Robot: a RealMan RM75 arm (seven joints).
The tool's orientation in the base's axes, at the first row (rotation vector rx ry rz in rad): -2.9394 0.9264 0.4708
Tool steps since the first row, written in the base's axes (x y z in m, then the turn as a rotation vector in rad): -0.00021 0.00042 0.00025 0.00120 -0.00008 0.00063; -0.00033 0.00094 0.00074 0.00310 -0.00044 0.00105; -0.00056 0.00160 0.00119 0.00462 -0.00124 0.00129; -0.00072 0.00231 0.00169 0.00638 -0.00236 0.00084; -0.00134 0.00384 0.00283 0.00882 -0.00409 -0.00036; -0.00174 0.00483 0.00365 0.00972 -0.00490 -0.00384; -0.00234 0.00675 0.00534 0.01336 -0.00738 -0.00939; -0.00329 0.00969 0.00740 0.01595 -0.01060 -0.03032; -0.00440 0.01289 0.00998 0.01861 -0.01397 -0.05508; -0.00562 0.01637 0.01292 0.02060 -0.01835 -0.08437; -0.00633 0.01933 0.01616 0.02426 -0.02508 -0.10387; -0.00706 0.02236 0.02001 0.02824 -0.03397 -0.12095
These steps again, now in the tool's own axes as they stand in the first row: -0.00047 -0.00021 -0.00013 0.00079 -0.00057 -0.00094; -0.00100 -0.00054 -0.00051 0.00235 -0.00132 -0.00191; -0.00167 -0.00092 -0.00080 0.00391 -0.00150 -0.00265; -0.00234 -0.00138 -0.00115 0.00603 -0.00160 -0.00284; -0.00401 -0.00222 -0.00190 0.00924 -0.00163 -0.00256; -0.00511 -0.00275 -0.00246 0.01141 -0.00171 0.00042; -0.00714 -0.00388 -0.00369 0.01724 -0.00209 0.00442; -0.01011 -0.00562 -0.00506 0.02715 -0.00230 0.02331; -0.01351 -0.00746 -0.00685 0.03832 -0.00269 0.04582; -0.01725 -0.00944 -0.00893 0.05086 -0.00218 0.07272; -0.02040 -0.01126 -0.01149 0.06314 -0.00001 0.08955; -0.02378 -0.01308 -0.01462 0.07617 0.00391 0.10375
